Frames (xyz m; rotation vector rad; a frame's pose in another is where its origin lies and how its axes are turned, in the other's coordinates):
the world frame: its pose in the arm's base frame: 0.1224 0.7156 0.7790 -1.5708 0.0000 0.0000
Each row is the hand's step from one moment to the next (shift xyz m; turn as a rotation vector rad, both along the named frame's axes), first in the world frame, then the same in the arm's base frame.
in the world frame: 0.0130 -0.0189 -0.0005 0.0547 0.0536 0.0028
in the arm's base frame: 0.0130 -0.0005 0.0189 0.0547 0.0028 -0.0536
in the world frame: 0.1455 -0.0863 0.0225 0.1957 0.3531 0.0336
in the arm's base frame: 0.1455 0.0225 0.0863 0.1957 0.0336 -0.3531
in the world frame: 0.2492 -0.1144 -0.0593 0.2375 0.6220 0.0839
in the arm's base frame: 0.2492 -0.0593 0.1144 0.2375 0.0839 -0.6220
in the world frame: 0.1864 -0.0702 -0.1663 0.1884 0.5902 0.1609
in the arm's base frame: 0.1864 -0.1663 0.0702 0.1884 0.1609 -0.5902
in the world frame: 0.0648 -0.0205 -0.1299 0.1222 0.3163 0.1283
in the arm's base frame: 0.0648 -0.1299 0.0205 0.1222 0.1283 -0.3163
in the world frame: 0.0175 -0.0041 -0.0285 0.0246 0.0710 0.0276
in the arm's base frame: 0.0175 -0.0285 0.0041 0.0246 0.0276 -0.0710
